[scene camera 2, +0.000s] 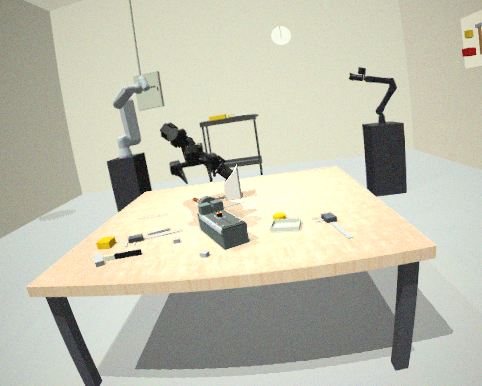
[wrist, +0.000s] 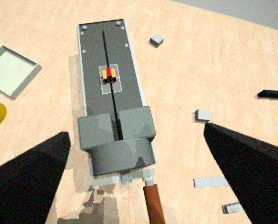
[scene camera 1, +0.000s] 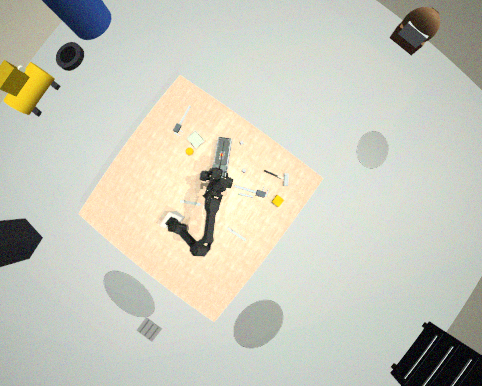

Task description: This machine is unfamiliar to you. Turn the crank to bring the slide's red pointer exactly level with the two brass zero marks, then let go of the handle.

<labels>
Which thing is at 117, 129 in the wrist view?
A slide machine.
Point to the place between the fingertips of the gripper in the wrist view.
138, 133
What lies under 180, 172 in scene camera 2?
The gripper.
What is the gripper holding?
Nothing.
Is the gripper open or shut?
Open.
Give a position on a slide machine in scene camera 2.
228, 231
</labels>
